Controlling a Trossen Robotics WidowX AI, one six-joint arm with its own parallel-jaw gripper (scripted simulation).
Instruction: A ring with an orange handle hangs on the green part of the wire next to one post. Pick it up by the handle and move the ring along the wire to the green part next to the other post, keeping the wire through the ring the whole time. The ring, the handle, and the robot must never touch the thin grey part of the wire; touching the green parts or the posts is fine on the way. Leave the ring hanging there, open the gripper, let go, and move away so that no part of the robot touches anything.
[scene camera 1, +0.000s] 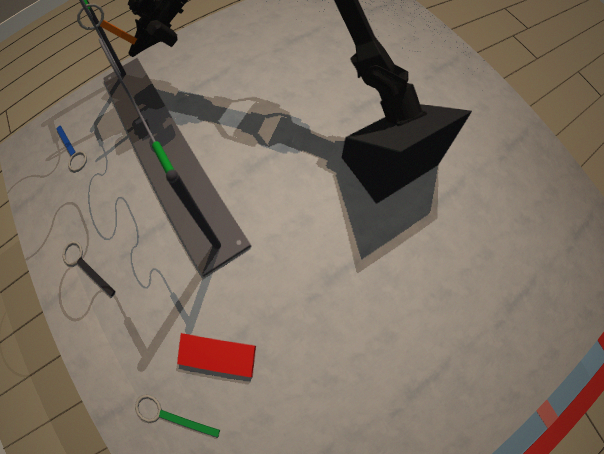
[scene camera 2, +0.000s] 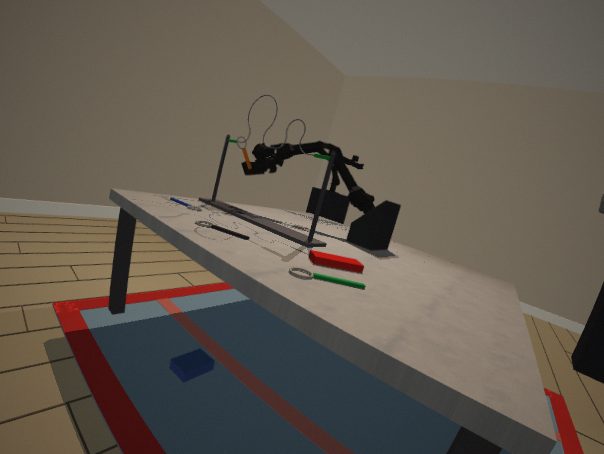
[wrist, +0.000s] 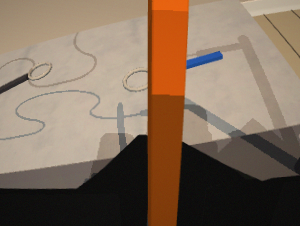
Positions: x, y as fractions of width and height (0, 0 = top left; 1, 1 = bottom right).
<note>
In view: my gripper (scene camera 1: 0.22, 0.12) and a red block (scene camera 1: 0.34, 0.78).
My gripper also shows in the wrist view (wrist: 0.51, 0.64). The wrist view does not show the red block: it is out of frame.
</note>
